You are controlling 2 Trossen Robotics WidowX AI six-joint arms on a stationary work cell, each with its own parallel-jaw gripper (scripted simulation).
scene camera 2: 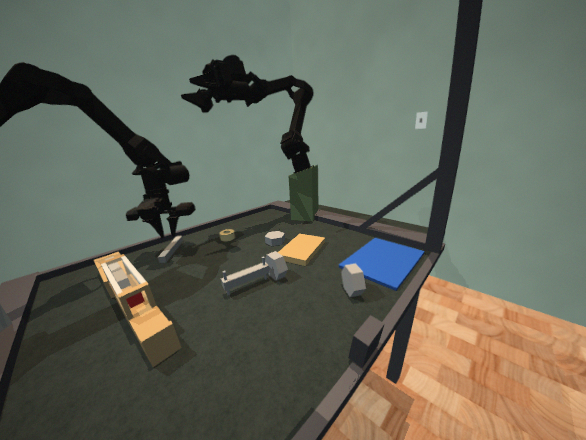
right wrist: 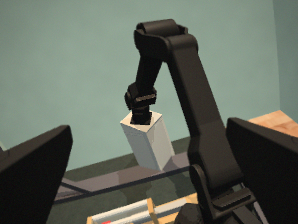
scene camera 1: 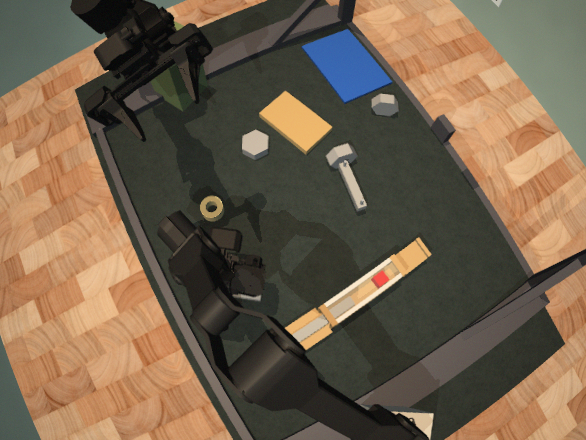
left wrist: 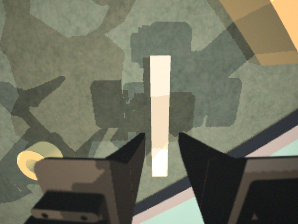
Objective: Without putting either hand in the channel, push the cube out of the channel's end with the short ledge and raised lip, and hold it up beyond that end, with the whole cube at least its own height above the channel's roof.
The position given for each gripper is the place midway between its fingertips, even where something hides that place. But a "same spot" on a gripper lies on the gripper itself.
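Labels:
Scene camera 2 shows the right gripper, an orange slab and a blue slab, with the blue slab there in scene camera 2 (pixel 386 263). Scene camera 1 shows the right gripper and the orange slab too, and you get the blue slab in scene camera 1 (pixel 351 71). The right gripper is also in the right wrist view (pixel 149 129). The blue slab is out of frame in the right wrist view, and the orange slab is out of frame in the right wrist view. The right gripper is out of frame in the left wrist view, the blue slab is out of frame in the left wrist view, and the orange slab is out of frame in the left wrist view. On the right gripper, (scene camera 1: pixel 113 106) and (scene camera 2: pixel 198 90) are the same spot. On the orange slab, (scene camera 2: pixel 302 248) and (scene camera 1: pixel 304 121) are the same spot.

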